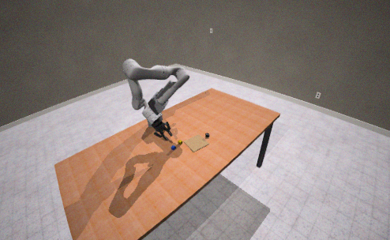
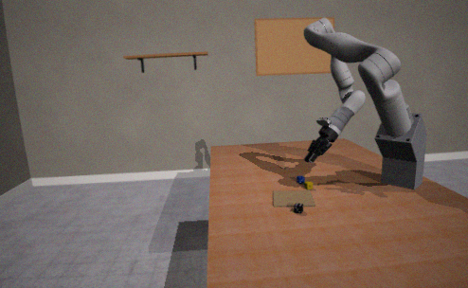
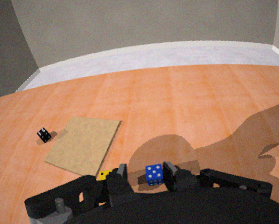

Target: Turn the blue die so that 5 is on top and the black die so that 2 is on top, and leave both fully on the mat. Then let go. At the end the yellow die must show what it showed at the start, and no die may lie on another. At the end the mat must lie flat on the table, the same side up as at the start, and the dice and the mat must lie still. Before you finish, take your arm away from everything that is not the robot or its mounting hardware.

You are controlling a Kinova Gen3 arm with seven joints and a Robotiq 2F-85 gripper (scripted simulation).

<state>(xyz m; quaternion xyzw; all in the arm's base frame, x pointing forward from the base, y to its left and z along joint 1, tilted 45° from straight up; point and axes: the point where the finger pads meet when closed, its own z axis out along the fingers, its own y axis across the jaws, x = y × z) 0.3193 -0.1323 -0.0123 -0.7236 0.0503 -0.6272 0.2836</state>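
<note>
Right now my hand is 4 cm short of the blue die and 9 cm above it. Round my hand: yellow die (2 cm ahead, 8 cm to the left, 9 cm below); then tan mat (10 cm ahead, 17 cm to the left, 10 cm below); then black die (10 cm ahead, 29 cm to the left, 9 cm below).
</note>
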